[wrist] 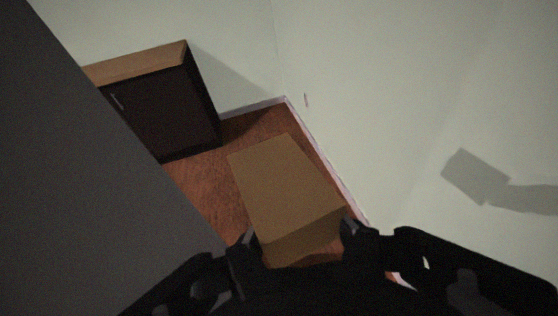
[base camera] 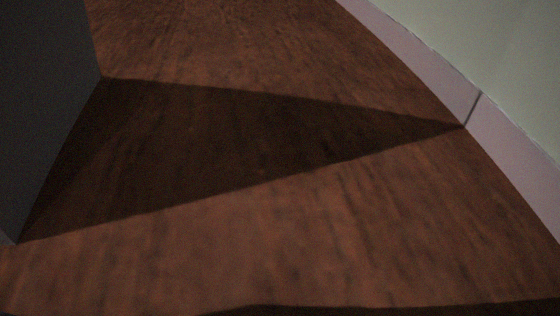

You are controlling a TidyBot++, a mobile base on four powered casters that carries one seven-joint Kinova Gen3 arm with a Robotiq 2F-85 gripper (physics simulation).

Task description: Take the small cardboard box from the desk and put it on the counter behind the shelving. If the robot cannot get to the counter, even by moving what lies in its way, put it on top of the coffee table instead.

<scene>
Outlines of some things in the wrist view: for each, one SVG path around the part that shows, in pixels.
My gripper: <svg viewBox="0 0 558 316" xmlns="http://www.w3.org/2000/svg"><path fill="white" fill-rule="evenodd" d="M558 290L553 284L542 278L420 229L402 226L393 230L394 236L379 235L378 229L366 227L360 220L351 219L345 213L345 217L340 220L339 228L340 240L345 248L340 261L323 262L308 267L283 267L268 270L261 260L263 250L253 226L250 226L247 233L243 233L235 244L225 249L224 256L212 259L212 253L202 252L192 256L117 316L558 316ZM231 290L232 297L208 314L217 302L218 294ZM385 272L399 272L400 277L416 290L386 279Z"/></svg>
A small cardboard box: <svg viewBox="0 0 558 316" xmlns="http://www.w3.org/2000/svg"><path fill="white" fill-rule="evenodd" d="M287 132L227 156L259 244L272 269L286 267L339 239L340 220L345 217L347 205Z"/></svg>
</scene>
